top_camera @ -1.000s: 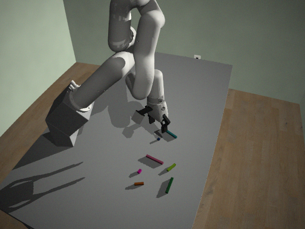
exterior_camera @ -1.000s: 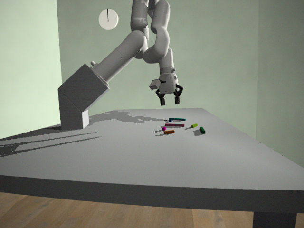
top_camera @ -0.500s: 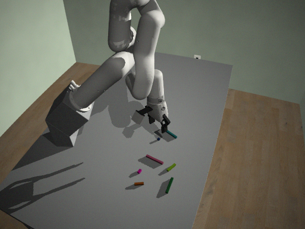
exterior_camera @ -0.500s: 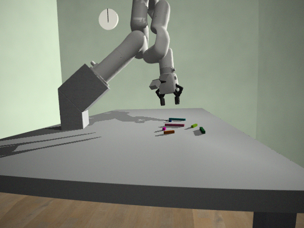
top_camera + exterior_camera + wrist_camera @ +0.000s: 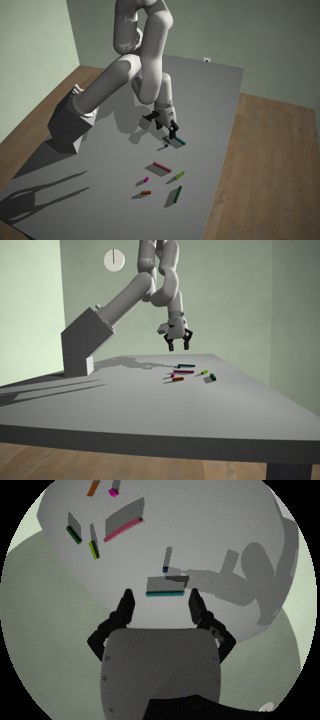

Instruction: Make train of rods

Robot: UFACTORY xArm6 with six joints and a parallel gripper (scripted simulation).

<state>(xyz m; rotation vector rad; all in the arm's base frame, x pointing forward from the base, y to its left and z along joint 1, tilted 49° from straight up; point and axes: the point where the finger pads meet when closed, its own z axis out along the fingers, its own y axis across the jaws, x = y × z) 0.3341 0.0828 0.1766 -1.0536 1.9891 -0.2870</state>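
The pink rod lies 4 cm ahead of my hand, 12 cm to the right of it and 10 cm below it. Also, from my hand: blue rod (10 cm below); lime rod (13 cm ahead, 13 cm to the right, 10 cm below); turquoise rod (3 cm ahead, 6 cm to the left, 10 cm below).
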